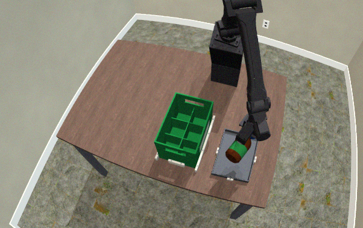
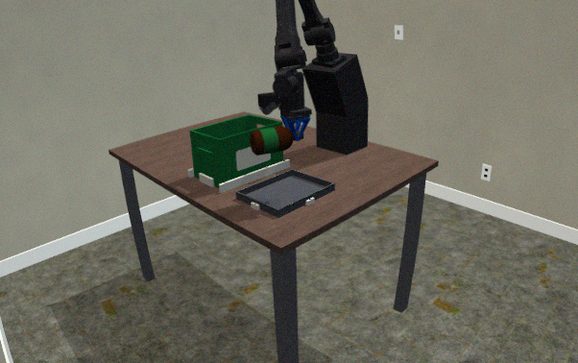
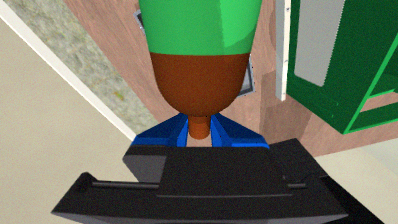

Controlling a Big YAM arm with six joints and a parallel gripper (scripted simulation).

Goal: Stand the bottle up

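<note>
The bottle lies 50 mm ahead of my hand and 10 mm to the right of it. From my hand the other things lie so: tray 30 mm ahead, 20 mm to the right, 180 mm below; then green crate 40 mm ahead, 290 mm to the right, 100 mm below.
</note>
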